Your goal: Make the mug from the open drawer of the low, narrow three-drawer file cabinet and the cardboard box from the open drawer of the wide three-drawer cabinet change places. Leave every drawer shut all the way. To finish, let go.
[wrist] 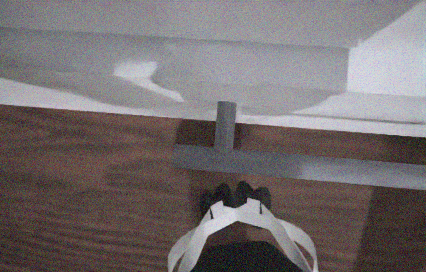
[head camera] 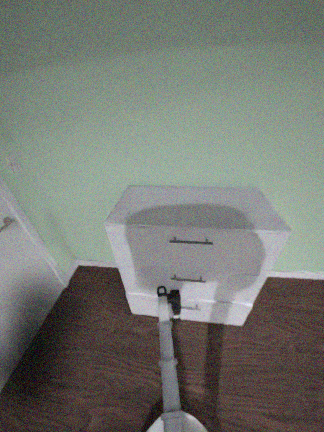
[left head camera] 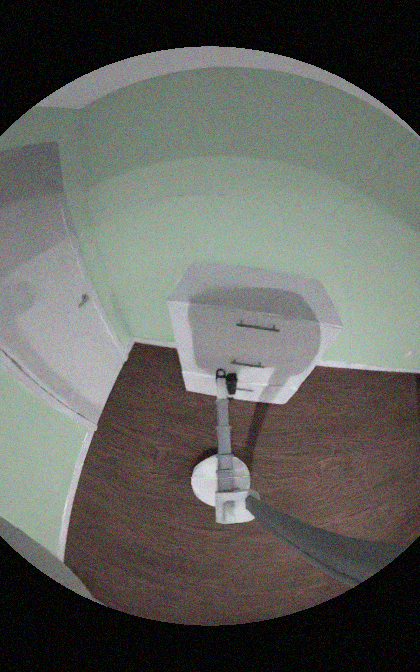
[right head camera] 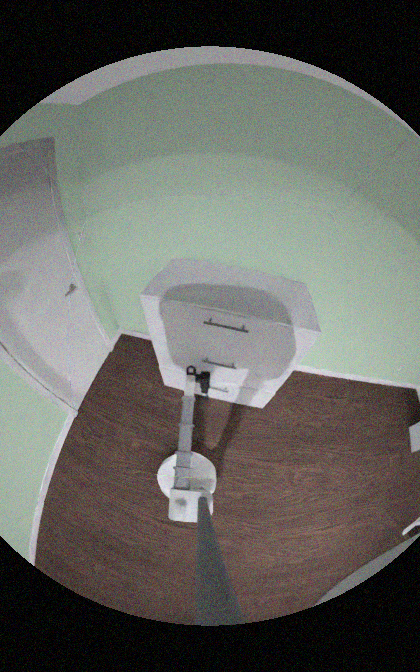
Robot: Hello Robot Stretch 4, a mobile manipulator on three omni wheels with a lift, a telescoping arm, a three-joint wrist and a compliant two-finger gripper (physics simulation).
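Note:
The wide white three-drawer cabinet [head camera: 200, 260] [left head camera: 215, 340] [right head camera: 185, 330] stands against the green wall. Its upper two drawers look shut. Its bottom drawer [head camera: 230, 312] [left head camera: 275, 395] [right head camera: 255, 397] looks shut or nearly shut; any small gap is too blurred to tell. My gripper [head camera: 175, 307] [left head camera: 231, 387] [right head camera: 205, 387] [wrist: 234, 197] is shut and empty, low in front of the drawer's left half. In the wrist view the drawer's grey bar handle [wrist: 280, 163] lies just beyond the fingertips, not between them. The mug, the cardboard box and the narrow file cabinet cannot be made out.
A white door [head camera: 20, 290] [left head camera: 55, 325] [right head camera: 40, 320] is on the left. The arm [head camera: 168, 350] [left head camera: 224, 425] [right head camera: 186, 425] reaches over the brown wooden floor [head camera: 270, 380] [left head camera: 320, 475] [right head camera: 300, 475]. Part of a white object [right head camera: 415, 436] shows at the right head view's right edge.

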